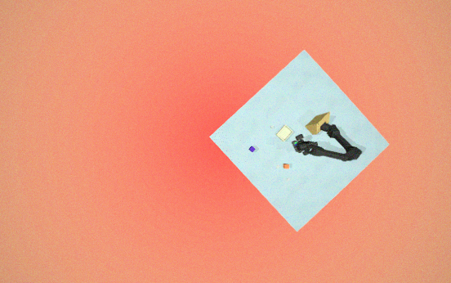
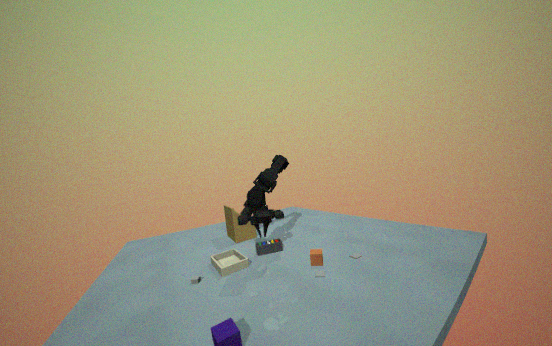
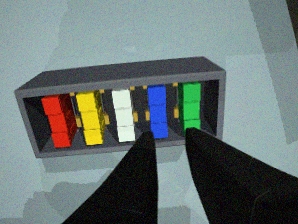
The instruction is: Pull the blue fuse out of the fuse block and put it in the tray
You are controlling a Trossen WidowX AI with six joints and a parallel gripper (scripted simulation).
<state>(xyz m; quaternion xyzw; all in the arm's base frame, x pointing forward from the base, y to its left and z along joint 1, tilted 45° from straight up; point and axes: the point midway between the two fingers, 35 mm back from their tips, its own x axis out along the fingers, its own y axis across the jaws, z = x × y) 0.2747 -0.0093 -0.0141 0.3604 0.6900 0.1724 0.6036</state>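
My gripper tip is now 4 cm above the blue fuse. From my gripper tip the other things lie so: yellow fuse: 4 cm to the left, 4 cm below, 1 cm ahead; then white fuse: 4 cm below, 2 cm to the left, 1 cm ahead; then green fuse: 4 cm below, 2 cm to the right.
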